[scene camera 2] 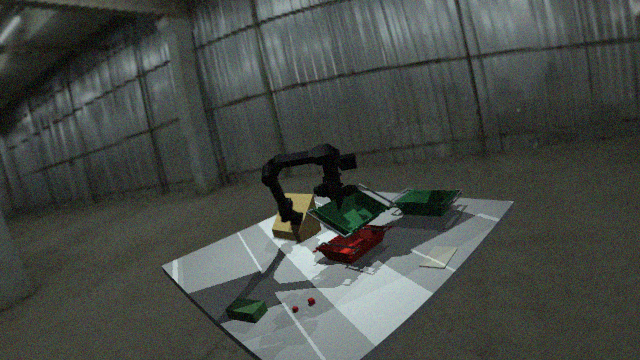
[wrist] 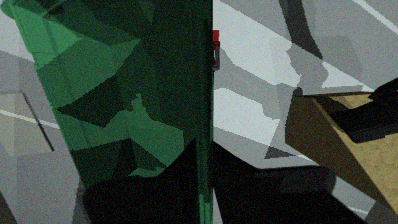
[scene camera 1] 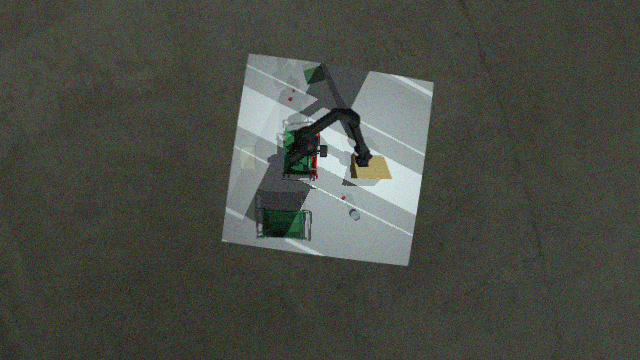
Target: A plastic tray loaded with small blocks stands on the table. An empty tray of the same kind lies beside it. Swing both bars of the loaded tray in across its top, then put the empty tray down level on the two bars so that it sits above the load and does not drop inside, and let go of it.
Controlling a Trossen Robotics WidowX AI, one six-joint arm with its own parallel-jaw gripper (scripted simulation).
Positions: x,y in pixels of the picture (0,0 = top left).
Labels:
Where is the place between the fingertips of my gripper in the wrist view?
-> At 201,141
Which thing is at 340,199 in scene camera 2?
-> My gripper.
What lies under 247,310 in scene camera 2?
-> A green block.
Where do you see a green tray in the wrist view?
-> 129,93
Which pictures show the green tray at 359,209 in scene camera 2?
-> Scene camera 2, the wrist view and scene camera 1: all of them.

